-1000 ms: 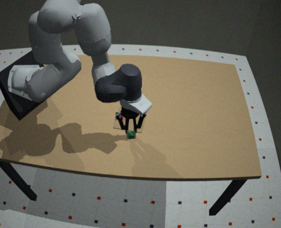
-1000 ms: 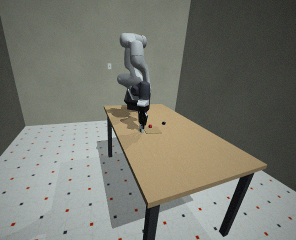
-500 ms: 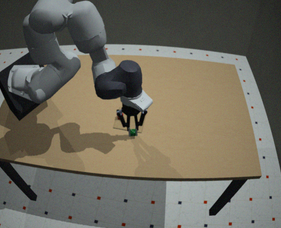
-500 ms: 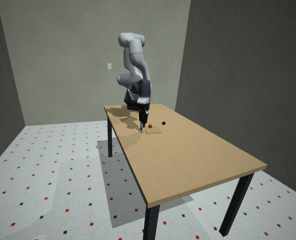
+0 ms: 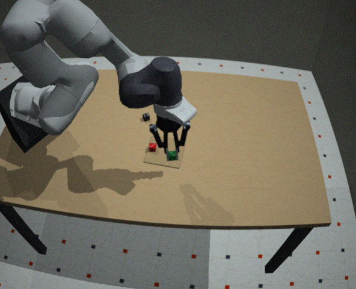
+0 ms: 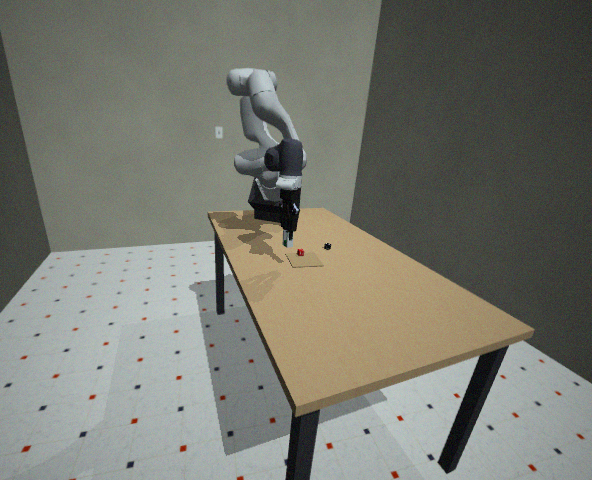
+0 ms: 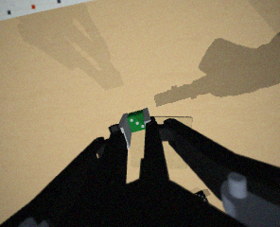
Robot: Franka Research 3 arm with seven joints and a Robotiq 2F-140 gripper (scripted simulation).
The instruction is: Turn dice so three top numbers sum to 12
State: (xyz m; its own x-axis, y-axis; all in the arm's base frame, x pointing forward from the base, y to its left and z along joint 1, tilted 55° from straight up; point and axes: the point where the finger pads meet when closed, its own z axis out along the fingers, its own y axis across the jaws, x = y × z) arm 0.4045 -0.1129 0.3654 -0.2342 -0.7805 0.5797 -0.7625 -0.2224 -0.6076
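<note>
Right now my hand is 10 mm short of the tan mat, 100 mm to the right of it and 120 mm above it. The rest, counted from my hand: black die 10 mm behind, 300 mm to the left, 110 mm below; green die 20 mm below; red die 30 mm behind, 130 mm to the left, 110 mm below.
</note>
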